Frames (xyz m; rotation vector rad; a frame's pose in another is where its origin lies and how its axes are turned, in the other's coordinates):
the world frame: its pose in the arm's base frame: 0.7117 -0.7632 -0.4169 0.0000 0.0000 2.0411
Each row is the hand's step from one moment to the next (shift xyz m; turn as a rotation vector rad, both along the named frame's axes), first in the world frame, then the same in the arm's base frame.
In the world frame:
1: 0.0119 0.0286 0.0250 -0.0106 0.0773 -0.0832
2: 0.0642 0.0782 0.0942 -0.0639 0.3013 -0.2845
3: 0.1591 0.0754 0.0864 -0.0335 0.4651 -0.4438
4: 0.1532 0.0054 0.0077 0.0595 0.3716 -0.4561
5: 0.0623 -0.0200 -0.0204 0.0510 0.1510 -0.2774
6: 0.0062 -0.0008 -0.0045 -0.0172 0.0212 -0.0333
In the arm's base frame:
1: -0.0309 -0.0024 0.0250 -0.0641 -0.0445 -0.0832
2: -0.0988 0.0218 0.0942 -0.2396 -0.1935 -0.2845
3: -0.1393 0.1077 0.0864 -0.3994 -0.2406 -0.4438
4: -0.0742 0.1341 0.0077 -0.3582 -0.1154 -0.4561
5: -0.0104 0.0646 -0.0204 -0.1577 -0.0230 -0.2774
6: -0.0021 0.0059 -0.0045 -0.0111 -0.0249 -0.0333

